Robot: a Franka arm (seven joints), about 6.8 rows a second.
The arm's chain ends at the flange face. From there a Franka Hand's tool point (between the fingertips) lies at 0.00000 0.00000 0.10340 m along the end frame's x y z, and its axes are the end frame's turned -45 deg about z.
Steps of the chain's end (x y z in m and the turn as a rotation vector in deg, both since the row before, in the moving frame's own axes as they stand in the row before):
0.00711, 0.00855, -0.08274, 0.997, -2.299, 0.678
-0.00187, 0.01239, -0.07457, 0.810, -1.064, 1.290
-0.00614, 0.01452, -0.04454, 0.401, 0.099, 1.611
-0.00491, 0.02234, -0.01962, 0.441, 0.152, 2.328
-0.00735, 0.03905, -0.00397, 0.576, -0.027, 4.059
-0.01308, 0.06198, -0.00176, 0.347, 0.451, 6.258
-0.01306, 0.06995, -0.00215, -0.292, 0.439, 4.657
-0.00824, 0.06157, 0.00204, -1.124, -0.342, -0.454
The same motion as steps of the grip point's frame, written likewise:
-0.00265, 0.00686, -0.08284, 2.331, -0.921, 0.678
-0.01038, 0.00504, -0.07460, 1.325, -0.180, 1.290
-0.01397, 0.00555, -0.04454, 0.214, 0.354, 1.611
-0.01850, 0.01197, -0.01962, 0.204, 0.419, 2.328
-0.03208, 0.02167, -0.00398, 0.426, 0.388, 4.059
-0.05207, 0.03477, -0.00177, -0.074, 0.564, 6.258
-0.05855, 0.04117, -0.00215, -0.517, 0.104, 4.657
-0.05123, 0.03872, 0.00202, -0.553, -1.037, -0.454

